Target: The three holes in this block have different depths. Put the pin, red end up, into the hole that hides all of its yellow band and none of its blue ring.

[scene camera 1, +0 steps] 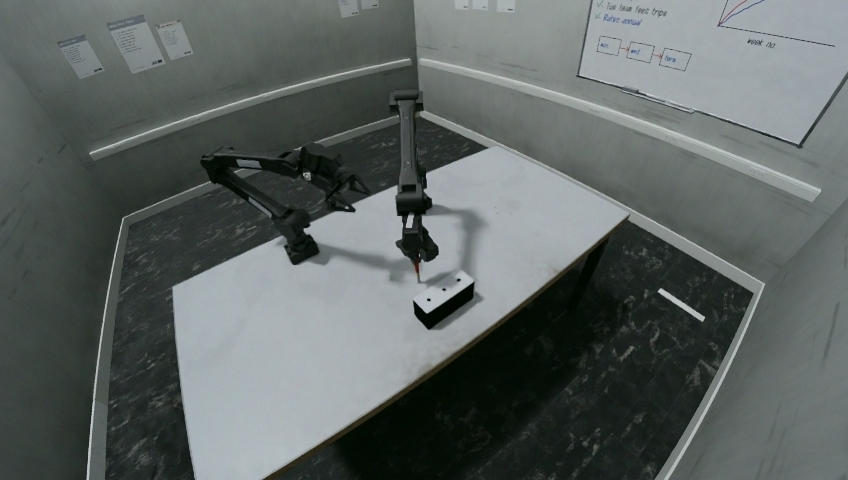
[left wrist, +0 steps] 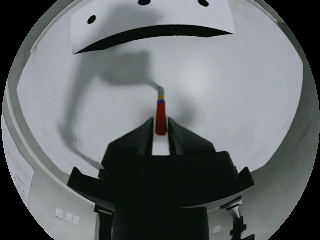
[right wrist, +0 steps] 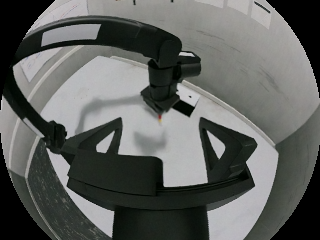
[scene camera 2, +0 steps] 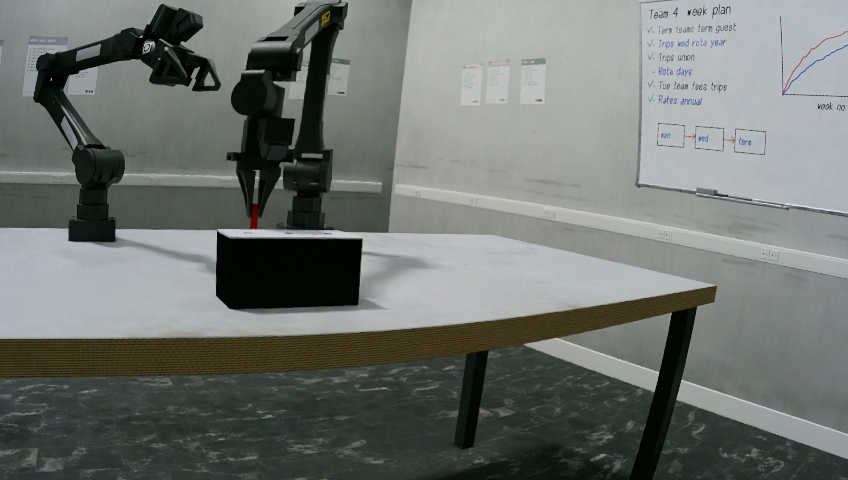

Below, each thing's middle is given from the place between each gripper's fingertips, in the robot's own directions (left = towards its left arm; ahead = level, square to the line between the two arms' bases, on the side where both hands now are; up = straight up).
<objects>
The block (scene camera 2: 255, 269) lies 140 mm ahead of my left hand (scene camera 2: 254, 217), 60 mm below it and 20 mm to the left of it.
Now: the block 26 cm ahead of my right hand (scene camera 2: 203, 84), 12 cm to the left of it and 27 cm below it.
</objects>
